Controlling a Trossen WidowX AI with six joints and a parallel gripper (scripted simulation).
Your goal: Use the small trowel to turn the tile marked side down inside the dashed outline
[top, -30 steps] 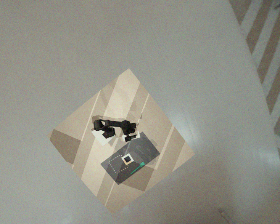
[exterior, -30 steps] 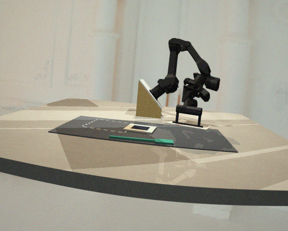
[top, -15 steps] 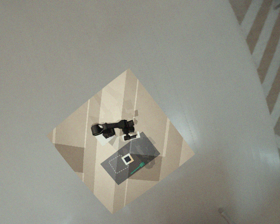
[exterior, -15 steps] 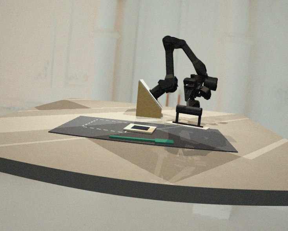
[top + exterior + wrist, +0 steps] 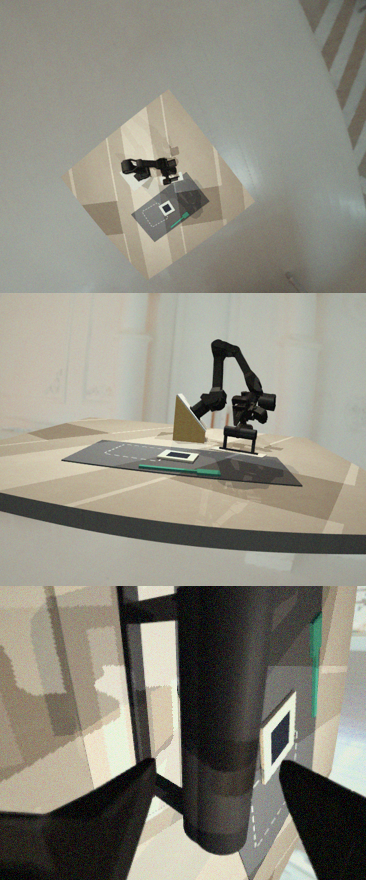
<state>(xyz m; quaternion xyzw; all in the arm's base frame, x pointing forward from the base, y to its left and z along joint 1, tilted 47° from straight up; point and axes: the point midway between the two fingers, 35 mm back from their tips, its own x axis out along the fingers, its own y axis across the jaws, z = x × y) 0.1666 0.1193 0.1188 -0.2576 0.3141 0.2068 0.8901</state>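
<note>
The grey mat lies 21 cm ahead of my gripper tip, 18 cm to the right of it and 9 cm below it. The rest, counted from my gripper tip: pale tile: 19 cm ahead, 20 cm to the right, 7 cm below; then green flat tool: 35 cm ahead, 16 cm to the right, 7 cm below.
</note>
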